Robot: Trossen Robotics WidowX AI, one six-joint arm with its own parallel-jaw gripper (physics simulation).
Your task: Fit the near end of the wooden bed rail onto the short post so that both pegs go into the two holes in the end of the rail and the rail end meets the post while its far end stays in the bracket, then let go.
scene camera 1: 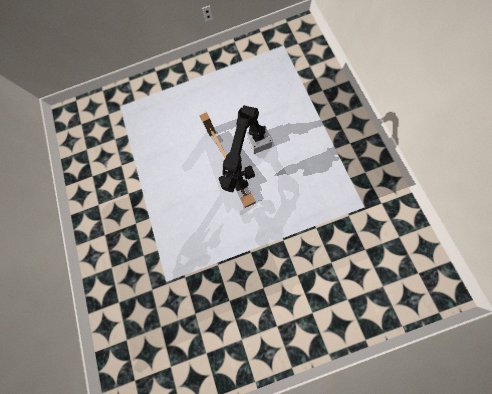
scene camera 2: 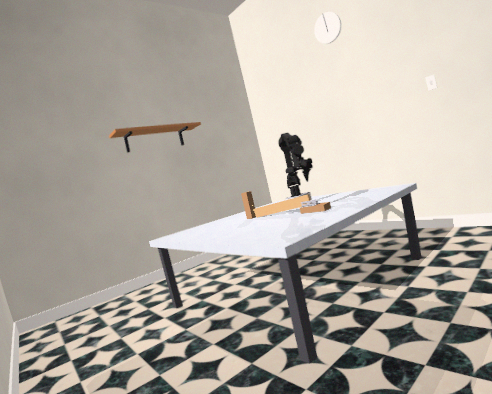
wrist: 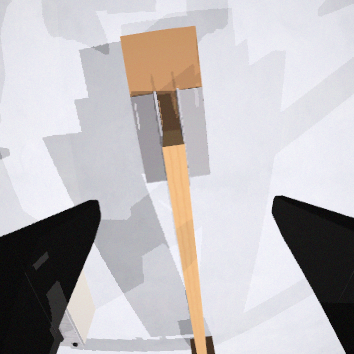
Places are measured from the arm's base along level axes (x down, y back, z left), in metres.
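Pixels of known places: gripper, between the fingertips: (scene camera 2: 302, 183) (wrist: 187, 206); arm's base, origin of its link: (scene camera 1: 258, 136) (scene camera 2: 296, 195).
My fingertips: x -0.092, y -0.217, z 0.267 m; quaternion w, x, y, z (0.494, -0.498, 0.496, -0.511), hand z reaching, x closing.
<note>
For each thing: its top centre in the pictures, then the offset to it from my fingertips. "spot": a spot on its surface instead. Level surfaces: height alone.
- wooden rail, centre of its top: (wrist: 196, 316) (scene camera 2: 278, 198) (scene camera 1: 225, 157) dx +0.071, dy -0.024, dz -0.197 m
- short post, a spot on its surface: (scene camera 1: 204, 117) spot: dx -0.009, dy -0.063, dz -0.450 m
- wooden block, centre of its top: (wrist: 168, 108) (scene camera 2: 314, 204) (scene camera 1: 244, 193) dx +0.136, dy +0.009, dz +0.045 m
- white table, height of its surface: dx +0.171 m
The wooden rail (scene camera 1: 218, 145) (scene camera 2: 282, 205) (wrist: 181, 205) runs between the short post (scene camera 1: 204, 117) (scene camera 2: 248, 205) and the grey bracket (scene camera 2: 310, 203) (wrist: 196, 132), which adjoins a wooden block (scene camera 1: 247, 200) (scene camera 2: 320, 207) (wrist: 162, 60). In the wrist view the rail's far end lies between the bracket's two plates, partly in shadow. Its near end is beside the post in scene camera 2; the pegs and any gap are too small to judge. My gripper (scene camera 1: 244, 181) (scene camera 2: 307, 180) (wrist: 187, 206) is open and empty, above the rail near the bracket, with one finger on each side.
The arm's base (scene camera 1: 261, 142) stands on the white table (scene camera 1: 310, 185) (scene camera 2: 225, 240) beside the rail. Shadows of the arm fall across the table and bracket. A wall shelf (scene camera 2: 157, 129) hangs on the grey wall, away from the table.
</note>
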